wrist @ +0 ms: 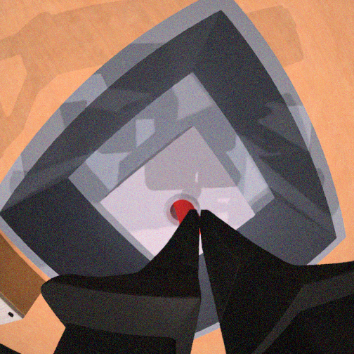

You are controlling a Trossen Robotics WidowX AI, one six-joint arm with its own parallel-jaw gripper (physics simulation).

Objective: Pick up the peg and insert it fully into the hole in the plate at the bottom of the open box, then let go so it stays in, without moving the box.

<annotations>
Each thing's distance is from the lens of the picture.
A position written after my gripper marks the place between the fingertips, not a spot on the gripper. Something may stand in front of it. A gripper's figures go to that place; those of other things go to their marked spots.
my gripper [197,215]: 10 cm
grey box [216,72]: 14 cm
</annotations>
